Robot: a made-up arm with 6 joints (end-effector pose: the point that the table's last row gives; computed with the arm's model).
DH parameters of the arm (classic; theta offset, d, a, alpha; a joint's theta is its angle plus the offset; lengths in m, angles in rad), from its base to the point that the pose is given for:
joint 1: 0 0.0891 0 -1.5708
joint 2: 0.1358 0 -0.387 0
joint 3: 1.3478 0 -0.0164 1.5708
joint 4: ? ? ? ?
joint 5: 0 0 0.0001 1.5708
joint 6: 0 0.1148 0 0
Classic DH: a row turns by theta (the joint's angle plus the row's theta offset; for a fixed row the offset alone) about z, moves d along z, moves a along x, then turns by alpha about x.
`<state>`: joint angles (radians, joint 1 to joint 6).
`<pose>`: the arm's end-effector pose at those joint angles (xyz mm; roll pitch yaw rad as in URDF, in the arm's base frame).
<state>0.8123 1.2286 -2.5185 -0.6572 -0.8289 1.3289</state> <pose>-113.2 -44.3 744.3 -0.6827 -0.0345 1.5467</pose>
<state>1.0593 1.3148 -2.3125 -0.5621 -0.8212 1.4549</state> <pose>-38.8 22.3 749.3 -0.4256 0.2049 2.0130</pose>
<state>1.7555 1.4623 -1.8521 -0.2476 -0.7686 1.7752</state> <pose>-57.3 200.6 683.3 0.3490 0.1529 -2.8757</pose>
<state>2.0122 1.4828 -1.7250 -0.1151 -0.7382 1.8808</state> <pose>-113.3 219.0 651.9 0.5103 -0.0422 -2.4665</pose>
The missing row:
joint 4: 0 0.1877 0 -1.5708
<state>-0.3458 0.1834 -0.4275 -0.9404 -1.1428 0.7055</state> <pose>-131.5 137.0 360.8 -0.7706 0.4625 -0.2034</pose>
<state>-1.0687 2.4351 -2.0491 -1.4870 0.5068 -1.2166</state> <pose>242.1 -556.6 224.6 -2.4176 -1.1643 -2.3660</pose>
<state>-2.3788 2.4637 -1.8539 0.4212 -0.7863 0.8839</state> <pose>-463.7 -397.2 233.0 1.3517 0.3093 -1.1759</pose>
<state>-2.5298 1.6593 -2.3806 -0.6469 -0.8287 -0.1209</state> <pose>-141.6 -161.6 716.2 -0.4145 -0.2112 -3.0673</pose>
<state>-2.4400 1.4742 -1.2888 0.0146 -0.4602 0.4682</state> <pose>-238.0 -200.1 514.3 0.8875 0.9754 -1.4692</pose>
